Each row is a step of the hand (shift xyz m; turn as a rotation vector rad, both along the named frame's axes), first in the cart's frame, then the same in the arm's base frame.
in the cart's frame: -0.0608 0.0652 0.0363 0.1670 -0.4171 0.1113
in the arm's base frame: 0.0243 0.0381 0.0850 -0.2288 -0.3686 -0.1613
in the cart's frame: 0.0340 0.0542 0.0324 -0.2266 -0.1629 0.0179
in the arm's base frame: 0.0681 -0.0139 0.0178 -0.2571 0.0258 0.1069
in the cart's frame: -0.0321 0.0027 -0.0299 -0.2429 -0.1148 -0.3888
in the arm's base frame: -0.0203 0.0390 0.0006 -0.2882 0.3426 -0.1512
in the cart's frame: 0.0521 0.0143 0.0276 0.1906 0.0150 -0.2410
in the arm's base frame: 0.0450 -0.0395 -0.0097 0.0831 0.0770 -0.2860
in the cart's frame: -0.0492 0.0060 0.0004 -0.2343 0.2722 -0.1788
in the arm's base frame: -0.0227 0.0283 0.0338 0.0630 0.3801 0.1118
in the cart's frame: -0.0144 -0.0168 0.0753 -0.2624 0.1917 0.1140
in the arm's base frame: -0.0105 -0.0535 0.0565 0.0257 0.1503 0.3088
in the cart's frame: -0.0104 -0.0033 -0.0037 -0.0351 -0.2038 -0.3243
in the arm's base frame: -0.0091 0.0064 0.0031 -0.2342 0.1459 -0.2680
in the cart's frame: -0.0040 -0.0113 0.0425 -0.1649 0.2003 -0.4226
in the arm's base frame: -0.0051 -0.0332 0.0287 0.0069 0.4797 -0.1256
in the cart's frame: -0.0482 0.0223 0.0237 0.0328 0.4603 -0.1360
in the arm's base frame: -0.0054 0.0194 0.0546 0.3725 0.3030 0.0292
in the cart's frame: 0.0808 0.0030 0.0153 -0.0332 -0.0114 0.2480
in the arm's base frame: 0.0501 -0.0513 -0.0404 0.0093 -0.1620 0.1908
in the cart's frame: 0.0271 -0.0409 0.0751 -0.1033 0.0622 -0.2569
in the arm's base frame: -0.0068 -0.0867 0.0221 -0.0460 0.2641 -0.0932
